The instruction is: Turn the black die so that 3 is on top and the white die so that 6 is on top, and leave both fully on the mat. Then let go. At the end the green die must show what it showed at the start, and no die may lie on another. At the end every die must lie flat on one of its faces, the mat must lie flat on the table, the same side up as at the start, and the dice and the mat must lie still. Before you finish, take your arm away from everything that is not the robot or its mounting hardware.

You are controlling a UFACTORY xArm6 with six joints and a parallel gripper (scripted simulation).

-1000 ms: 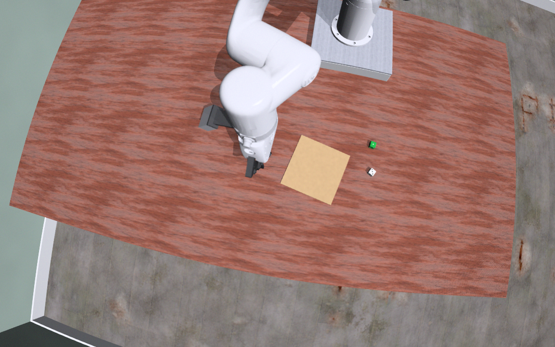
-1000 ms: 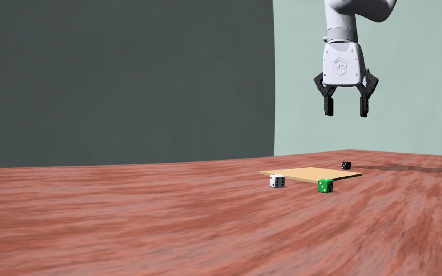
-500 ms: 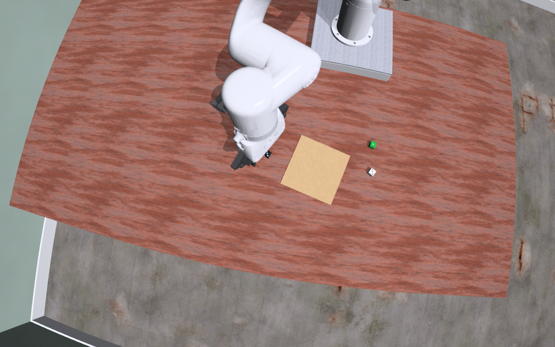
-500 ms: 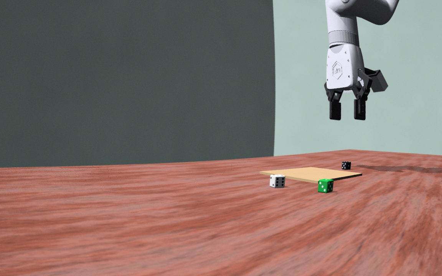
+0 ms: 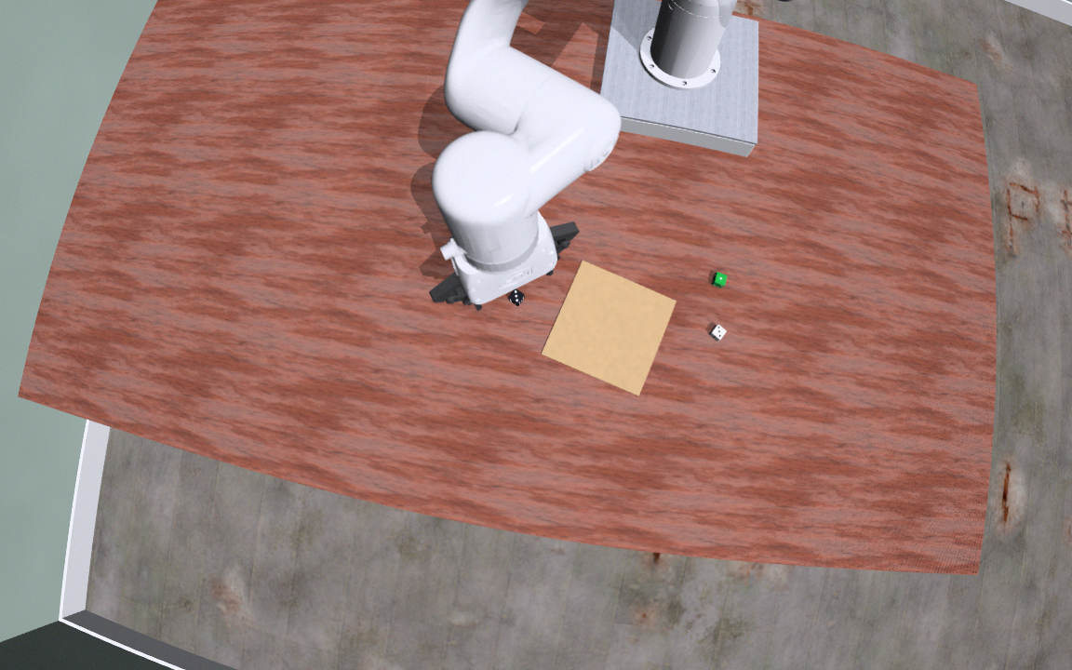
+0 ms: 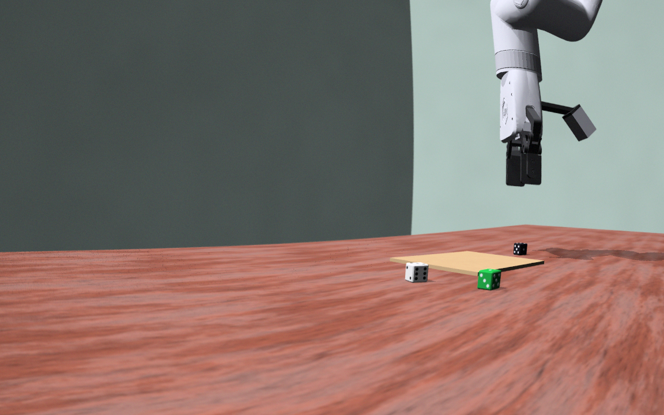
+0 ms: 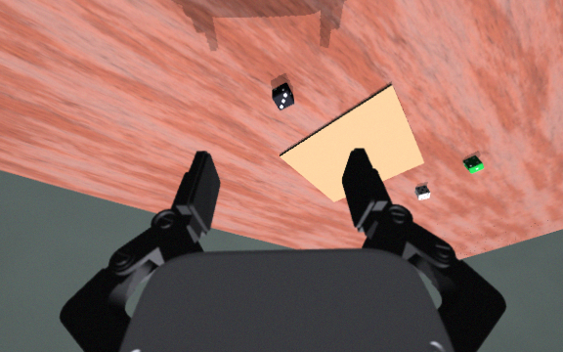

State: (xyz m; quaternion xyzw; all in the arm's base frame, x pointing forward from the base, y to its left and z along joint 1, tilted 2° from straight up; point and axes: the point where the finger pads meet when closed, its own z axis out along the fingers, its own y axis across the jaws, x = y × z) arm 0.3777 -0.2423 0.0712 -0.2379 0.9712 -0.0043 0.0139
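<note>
Right now my hand is 100 mm above the black die. The rest, counted from my hand: green die: 280 mm to the left, 100 mm below, 30 mm behind; white die: 280 mm to the left, 100 mm below, 40 mm ahead; tan mat: 130 mm to the left, 100 mm below, 30 mm ahead.
</note>
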